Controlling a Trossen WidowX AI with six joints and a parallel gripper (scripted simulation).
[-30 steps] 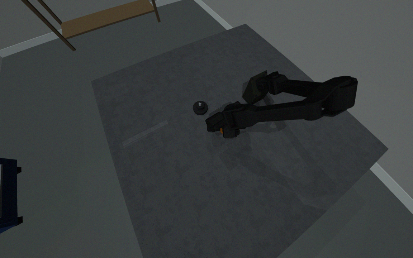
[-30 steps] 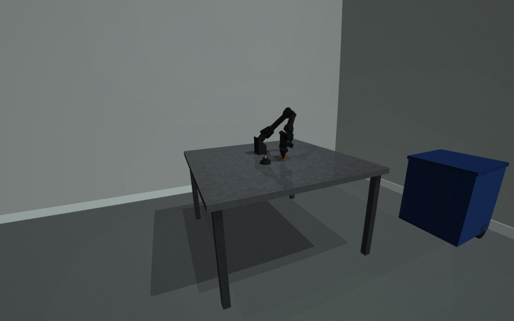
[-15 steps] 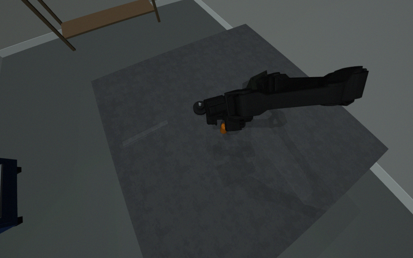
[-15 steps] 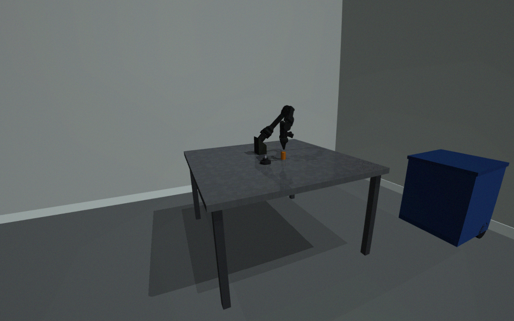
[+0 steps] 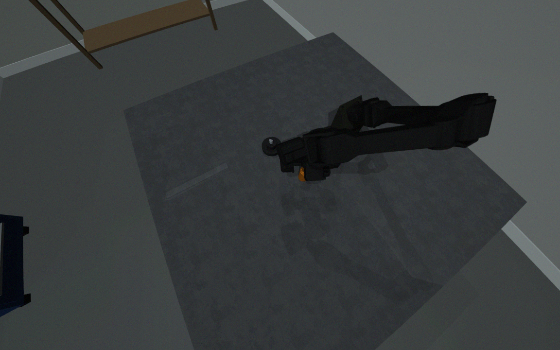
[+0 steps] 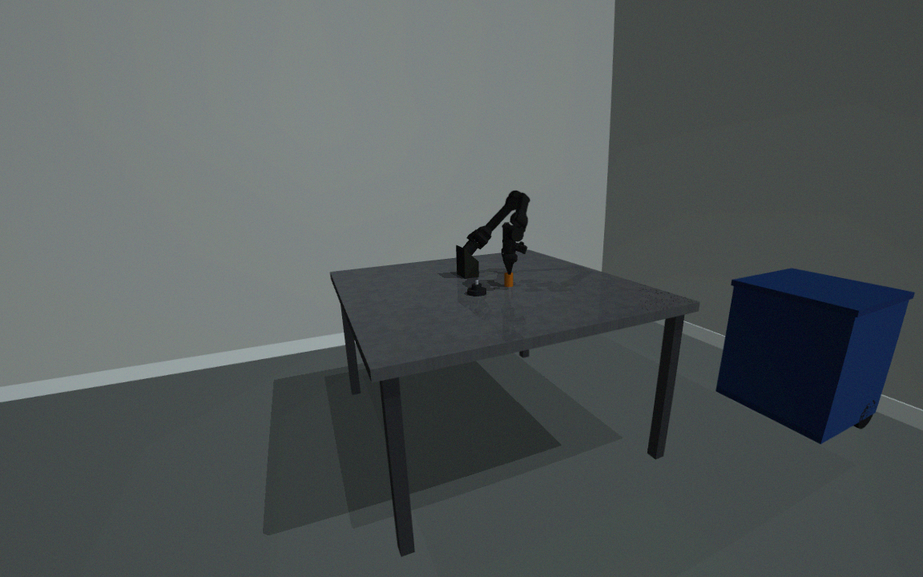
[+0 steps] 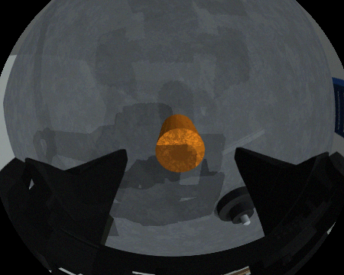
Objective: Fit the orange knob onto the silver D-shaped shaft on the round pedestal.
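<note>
The orange knob lies 20 mm below my gripper tip. Round my gripper tip: pedestal: 190 mm to the right, 40 mm below, 20 mm ahead.
</note>
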